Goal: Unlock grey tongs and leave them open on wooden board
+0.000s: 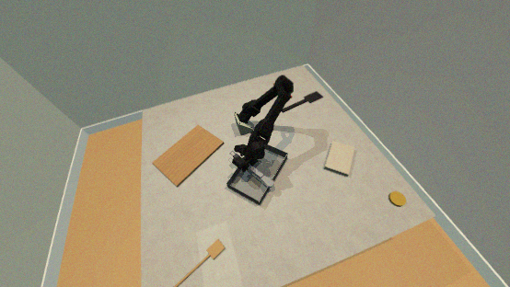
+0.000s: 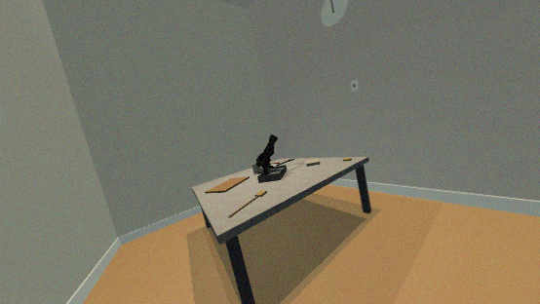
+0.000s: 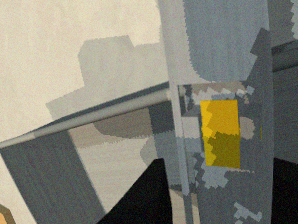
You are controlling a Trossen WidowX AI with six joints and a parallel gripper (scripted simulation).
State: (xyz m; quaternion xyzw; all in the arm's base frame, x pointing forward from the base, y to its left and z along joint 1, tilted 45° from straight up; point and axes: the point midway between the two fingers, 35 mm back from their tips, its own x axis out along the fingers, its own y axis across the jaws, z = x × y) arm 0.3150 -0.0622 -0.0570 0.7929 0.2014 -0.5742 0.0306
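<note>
Right now the roasting tin is 2 cm ahead of my gripper tip and 7 cm to the left of it. Also, from my gripper tip: yellow lock piece: 3 cm behind, 1 cm to the left, 3 cm above; then wooden board: 26 cm behind, 27 cm to the right, 2 cm below; then pale block: 12 cm ahead, 50 cm to the left, 2 cm below.
</note>
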